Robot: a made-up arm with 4 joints. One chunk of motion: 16 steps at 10 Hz.
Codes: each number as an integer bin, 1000 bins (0 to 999) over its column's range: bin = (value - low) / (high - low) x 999, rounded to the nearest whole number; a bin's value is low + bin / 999 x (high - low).
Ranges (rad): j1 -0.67..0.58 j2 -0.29..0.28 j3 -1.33..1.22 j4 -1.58..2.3
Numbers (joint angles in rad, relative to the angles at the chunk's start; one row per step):
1: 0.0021 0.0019 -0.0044 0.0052
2: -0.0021 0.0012 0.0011 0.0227
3: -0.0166 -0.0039 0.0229 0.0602
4: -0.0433 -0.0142 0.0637 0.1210
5: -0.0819 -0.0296 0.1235 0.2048
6: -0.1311 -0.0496 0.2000 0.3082
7: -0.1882 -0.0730 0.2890 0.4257
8: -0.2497 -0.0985 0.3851 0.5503
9: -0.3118 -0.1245 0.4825 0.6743
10: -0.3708 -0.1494 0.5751 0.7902
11: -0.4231 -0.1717 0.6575 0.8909
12: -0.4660 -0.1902 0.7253 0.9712
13: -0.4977 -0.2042 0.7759 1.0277
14: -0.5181 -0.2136 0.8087 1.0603
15: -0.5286 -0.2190 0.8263 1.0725
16: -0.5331 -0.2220 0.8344 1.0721
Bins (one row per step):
1: 537 512 519 408
2: 534 510 521 413
3: 522 501 530 422
4: 501 483 546 438
5: 470 456 569 460
6: 431 421 599 486
7: 385 380 634 516
8: 336 336 672 548
9: 286 290 710 580
10: 239 246 746 610
11: 197 207 779 636
12: 163 175 805 657
13: 138 150 825 671
14: 121 134 838 680
15: 113 124 845 683
16: 109 119 848 683

